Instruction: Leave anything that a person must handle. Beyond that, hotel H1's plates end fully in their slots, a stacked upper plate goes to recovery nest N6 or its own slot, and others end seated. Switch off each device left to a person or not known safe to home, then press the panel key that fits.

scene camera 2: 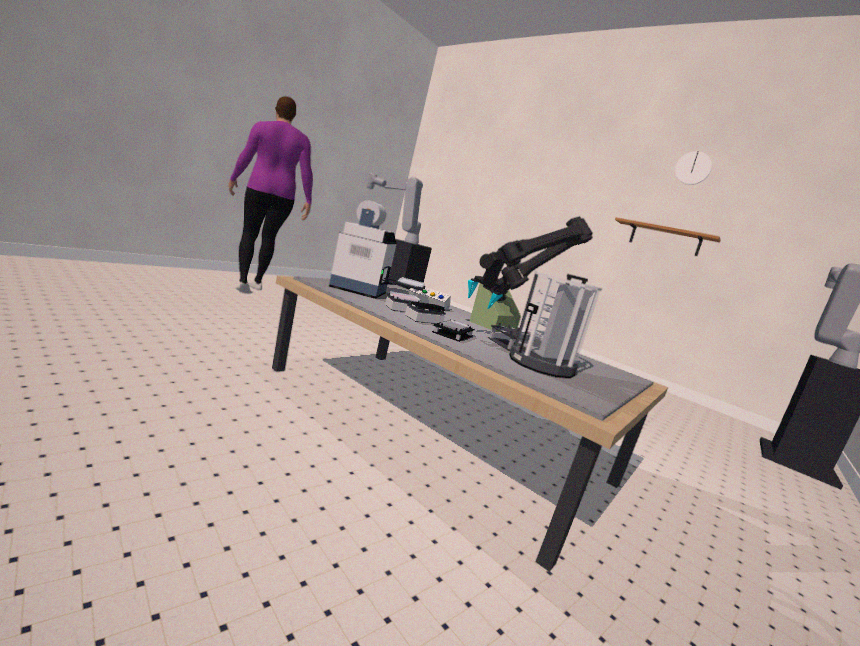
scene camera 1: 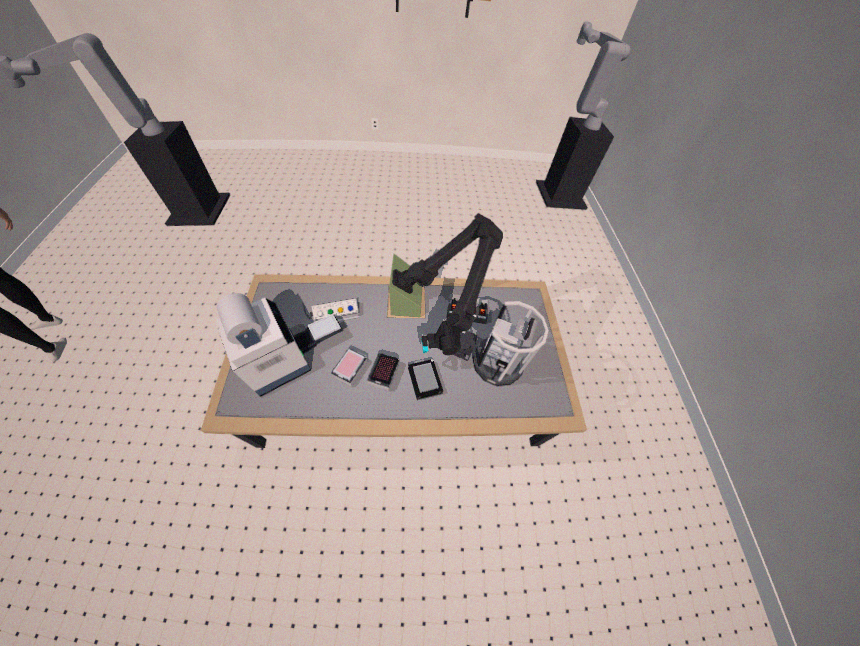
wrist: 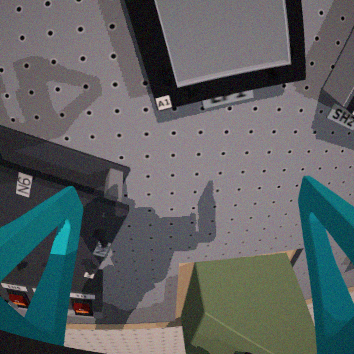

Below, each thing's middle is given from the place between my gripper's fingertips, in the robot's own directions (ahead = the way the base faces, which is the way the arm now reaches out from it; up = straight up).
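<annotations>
Relative to the plate lid [wrist: 201, 47], my gripper is 8 cm short of it, 3 cm to the left of it and 11 cm above it. Plate hotel H1 [scene camera 2: 558, 312]: 2 cm behind my hand, 33 cm to the left of it, 3 cm above it. Going by their middles, the plate lid is the nearest to my gripper of the things named here.
</annotations>
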